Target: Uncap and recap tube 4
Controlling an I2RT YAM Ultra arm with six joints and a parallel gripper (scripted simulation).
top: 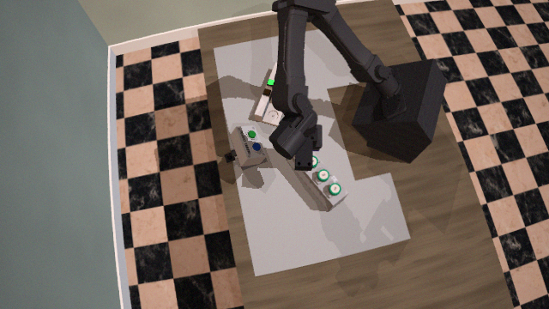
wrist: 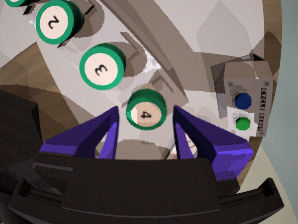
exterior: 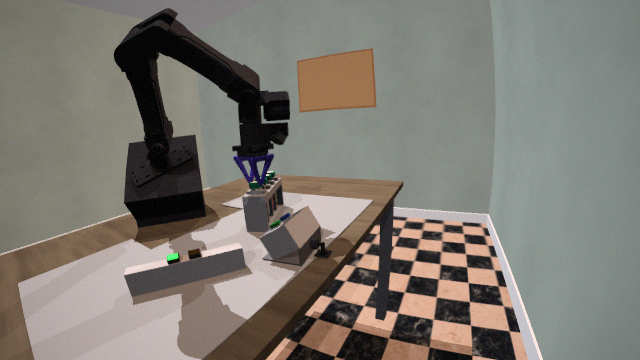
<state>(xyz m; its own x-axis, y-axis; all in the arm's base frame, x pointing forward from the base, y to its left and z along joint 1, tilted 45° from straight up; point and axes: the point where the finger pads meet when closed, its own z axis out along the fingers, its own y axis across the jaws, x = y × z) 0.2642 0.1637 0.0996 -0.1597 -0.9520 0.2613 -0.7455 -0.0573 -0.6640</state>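
My hand is 50 mm to the right of the cap 3, 20 mm past it and 10 mm above it. The rest, counted from my hand: cap 2: 90 mm to the left, 50 mm behind, 10 mm below; then green ready key: 140 mm ahead, 90 mm to the right, 60 mm below; then blue cycle key: 130 mm ahead, 60 mm below, 50 mm to the right.
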